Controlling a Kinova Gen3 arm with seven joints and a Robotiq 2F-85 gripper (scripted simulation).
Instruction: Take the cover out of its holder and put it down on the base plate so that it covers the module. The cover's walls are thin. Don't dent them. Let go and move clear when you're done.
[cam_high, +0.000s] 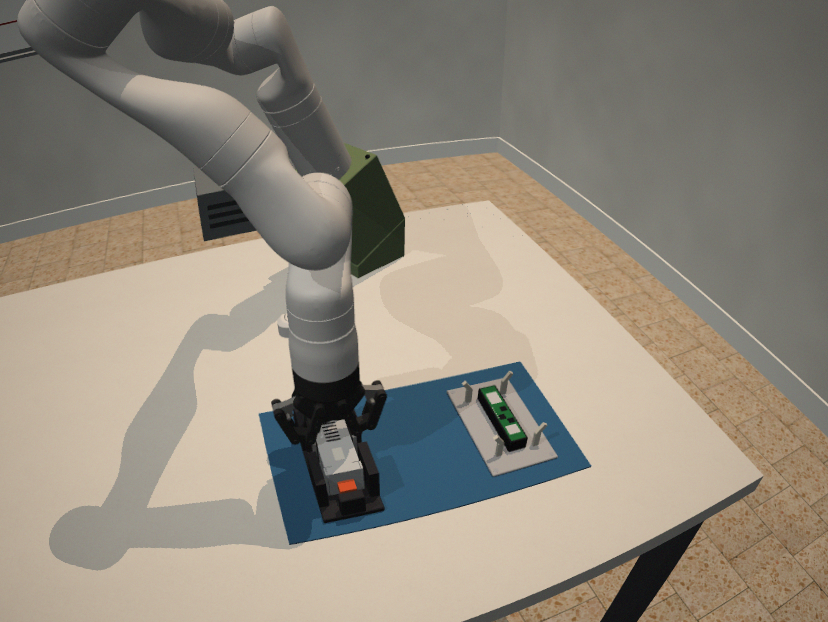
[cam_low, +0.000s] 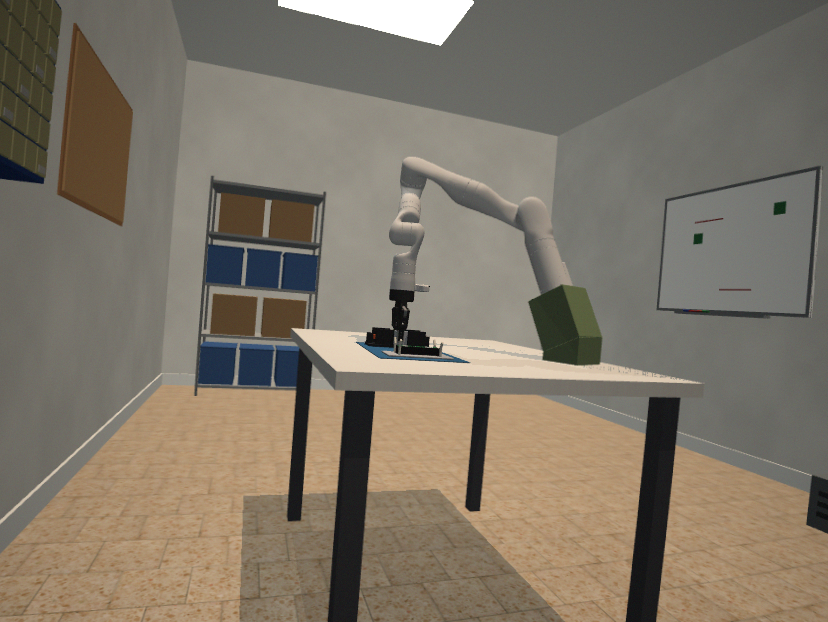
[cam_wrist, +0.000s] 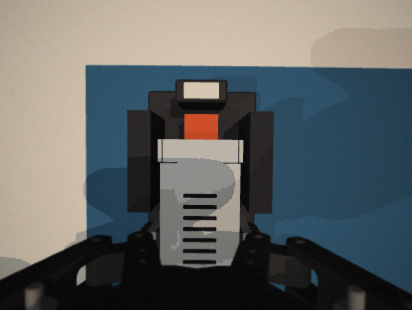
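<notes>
Now: the grey cover right at my hand.
</notes>
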